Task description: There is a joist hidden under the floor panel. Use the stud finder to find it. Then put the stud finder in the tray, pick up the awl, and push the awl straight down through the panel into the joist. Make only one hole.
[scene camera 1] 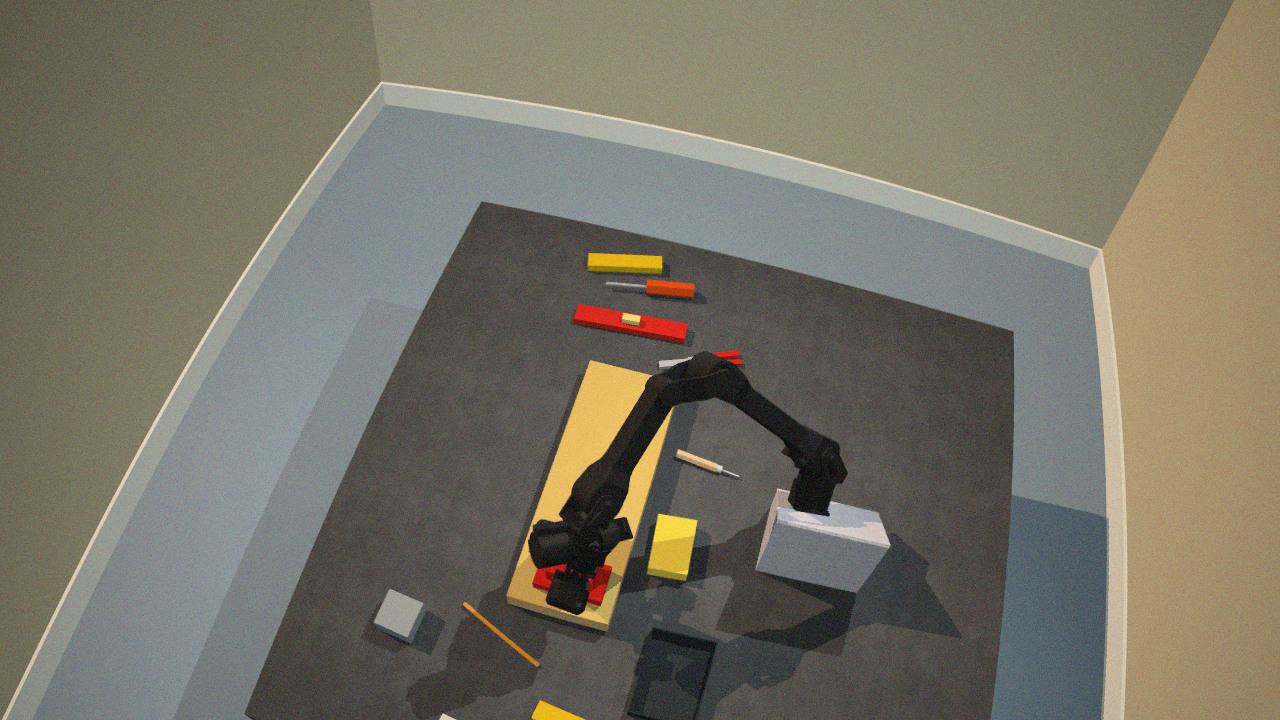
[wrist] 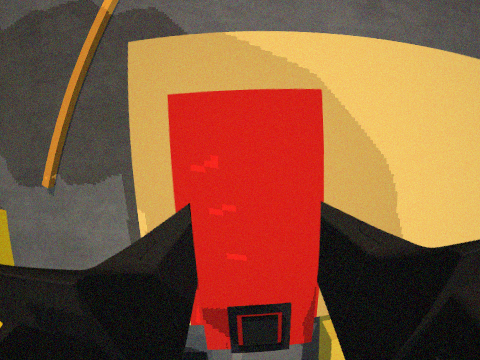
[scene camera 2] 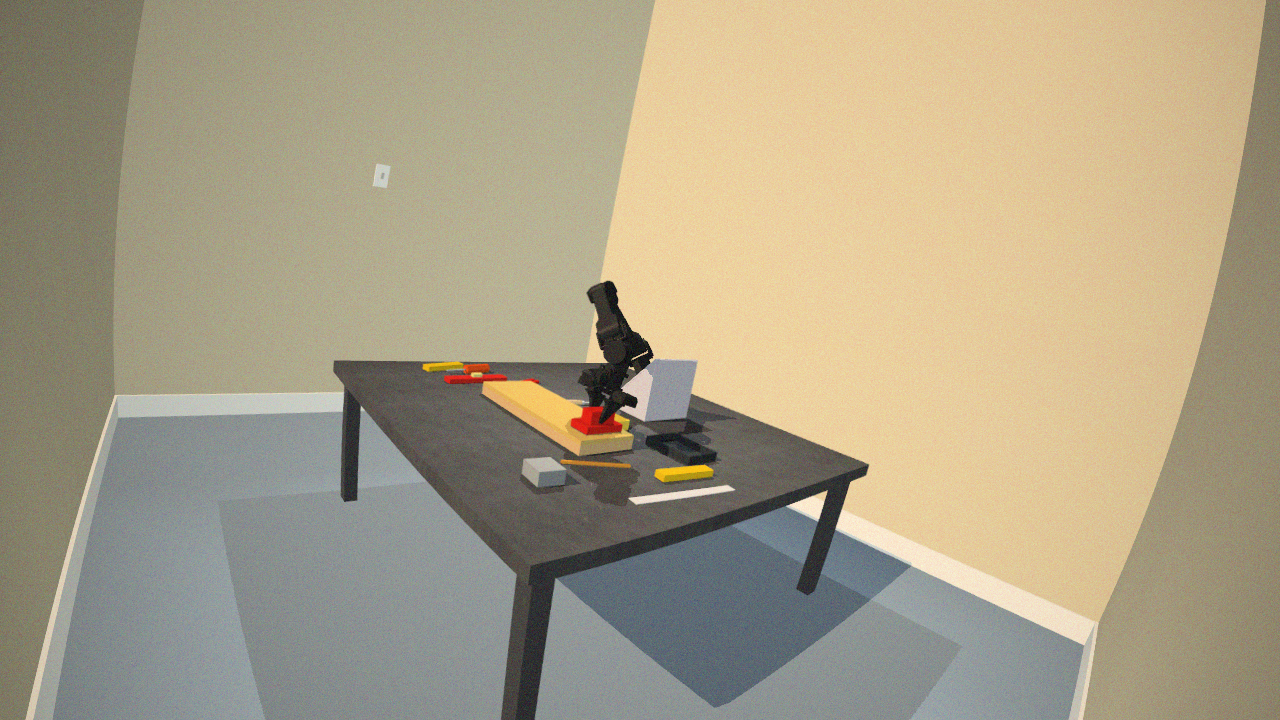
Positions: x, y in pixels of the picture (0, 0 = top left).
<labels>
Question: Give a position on a grey cube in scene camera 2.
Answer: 545, 471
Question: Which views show the stud finder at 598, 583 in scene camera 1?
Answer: Scene camera 1, the wrist view and scene camera 2: all of them.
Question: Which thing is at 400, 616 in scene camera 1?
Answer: A grey cube.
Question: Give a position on a yellow bar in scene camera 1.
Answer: At 599, 262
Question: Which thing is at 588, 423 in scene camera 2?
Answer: A stud finder.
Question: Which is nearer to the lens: the yellow block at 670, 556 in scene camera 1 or the red level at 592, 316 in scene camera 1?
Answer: The yellow block.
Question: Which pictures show my gripper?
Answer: Scene camera 1, the wrist view and scene camera 2: all of them.
</labels>
